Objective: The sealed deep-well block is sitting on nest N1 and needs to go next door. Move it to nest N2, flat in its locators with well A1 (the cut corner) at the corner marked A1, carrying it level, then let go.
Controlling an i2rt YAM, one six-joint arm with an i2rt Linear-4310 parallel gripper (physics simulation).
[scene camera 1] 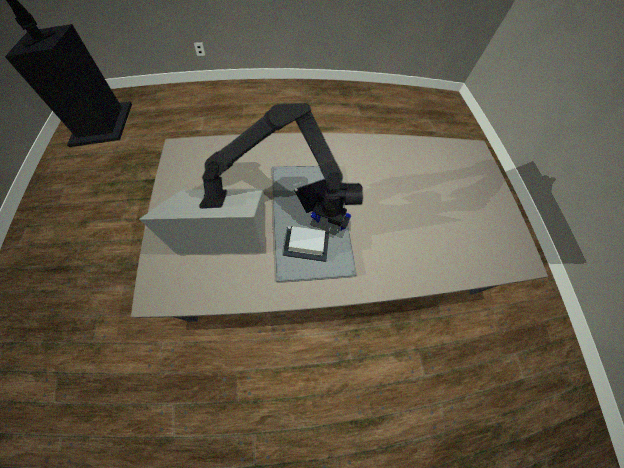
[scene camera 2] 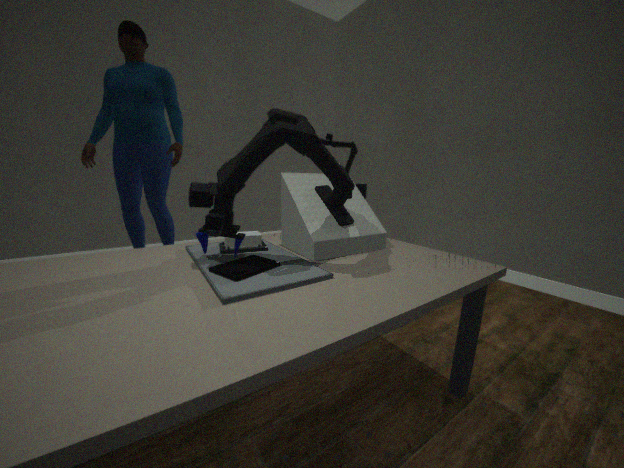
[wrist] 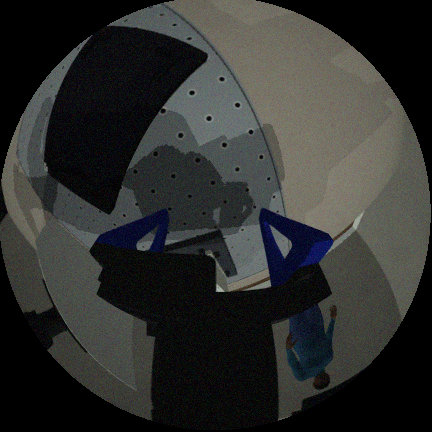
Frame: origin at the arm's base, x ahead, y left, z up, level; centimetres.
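Seen in the pictures: gripper, fingertip midpoint: [scene camera 1: 330,225] [scene camera 2: 220,255] [wrist: 213,213]; arm's base, link origin: [scene camera 1: 214,199] [scene camera 2: 333,205].
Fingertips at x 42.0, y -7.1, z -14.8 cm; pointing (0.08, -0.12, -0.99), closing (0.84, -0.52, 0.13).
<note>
Offsets run from my fingertips to a thing's top centre. Level surfaces: height alone.
The white sealed block {dx -10.5, dy -6.6, dz +4.7 cm} [scene camera 1: 307,239] [scene camera 2: 252,236] sits in a dark nest {dx -10.4, dy -6.6, dz +1.5 cm} [scene camera 1: 304,255], taken as N1, on the perforated board; a pale sliver of the block [wrist: 220,278] shows in the wrist view behind the gripper body. The black nest {dx -2.6, dy +15.2, dz +1.1 cm} [scene camera 1: 308,195] [scene camera 2: 243,267] [wrist: 115,110], taken as N2, lies on the same board and holds no block. My gripper [scene camera 1: 330,222] [scene camera 2: 220,253] [wrist: 213,213] is open, blue fingers wide apart with nothing between them, low over the board beside the block's nest. The block's cut corner and the A1 mark cannot be made out.
The grey perforated board [scene camera 1: 313,272] [scene camera 2: 297,282] [wrist: 215,102] lies on the table {dz -1.9 cm} [scene camera 1: 428,251] [scene camera 2: 126,352]. The pale arm pedestal [scene camera 1: 211,235] [scene camera 2: 297,221] stands beside it. A person [scene camera 2: 141,105] [wrist: 311,345] stands beyond the table. A black pillar [scene camera 1: 75,85] stands on the floor.
</note>
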